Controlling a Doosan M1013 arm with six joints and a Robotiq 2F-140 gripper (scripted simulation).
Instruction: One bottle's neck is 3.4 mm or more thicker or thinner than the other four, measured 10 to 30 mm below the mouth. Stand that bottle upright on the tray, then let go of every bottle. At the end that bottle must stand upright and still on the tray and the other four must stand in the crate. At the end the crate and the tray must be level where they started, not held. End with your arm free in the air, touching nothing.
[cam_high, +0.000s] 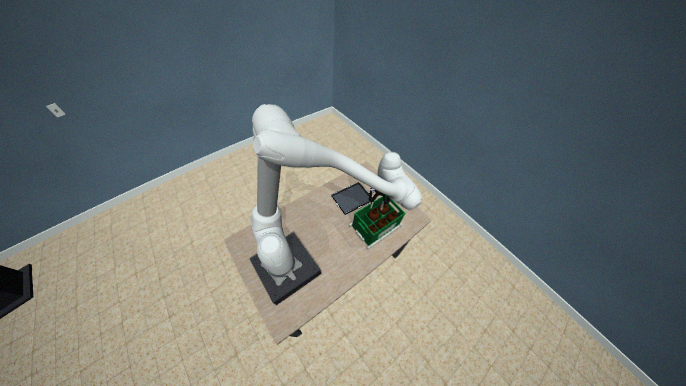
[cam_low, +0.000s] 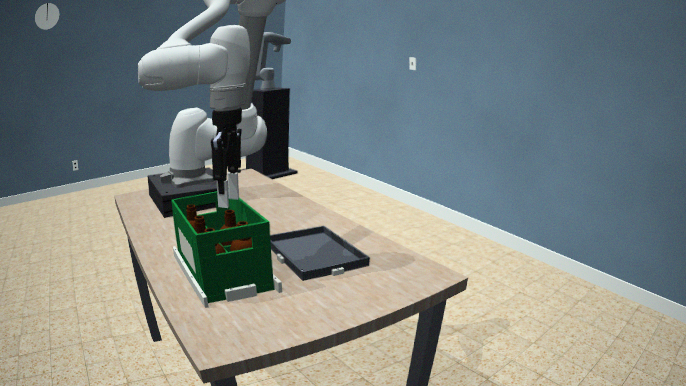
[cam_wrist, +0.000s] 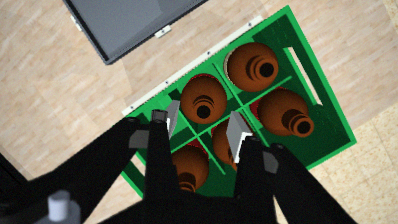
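Right now my hand is 10 mm past the green crate, 40 mm to the left of it and 130 mm above it. Also, from my hand: dark tray (50 mm ahead, 230 mm to the left, 200 mm below); then brown bottle (90 mm ahead, 20 mm to the right, 130 mm below).
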